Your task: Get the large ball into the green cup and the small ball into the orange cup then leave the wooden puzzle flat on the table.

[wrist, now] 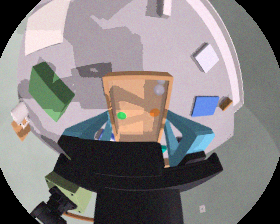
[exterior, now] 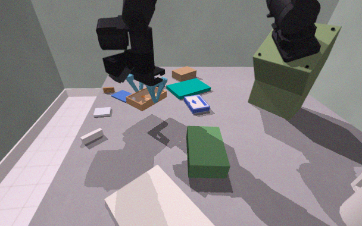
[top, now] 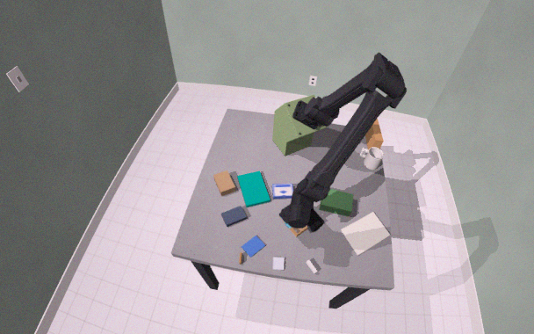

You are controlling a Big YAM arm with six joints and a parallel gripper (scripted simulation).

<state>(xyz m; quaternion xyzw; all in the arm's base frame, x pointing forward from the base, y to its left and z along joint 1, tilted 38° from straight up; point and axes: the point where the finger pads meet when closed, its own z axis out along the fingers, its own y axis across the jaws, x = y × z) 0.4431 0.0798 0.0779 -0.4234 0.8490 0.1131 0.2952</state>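
Now: the wooden puzzle 1 cm below my hand. Also, from my hand: teal slab: 12 cm behind, 23 cm to the right, 7 cm below; green block: 19 cm behind, 14 cm to the left, 6 cm below; blue tile: 13 cm ahead, 11 cm to the right, 8 cm below.
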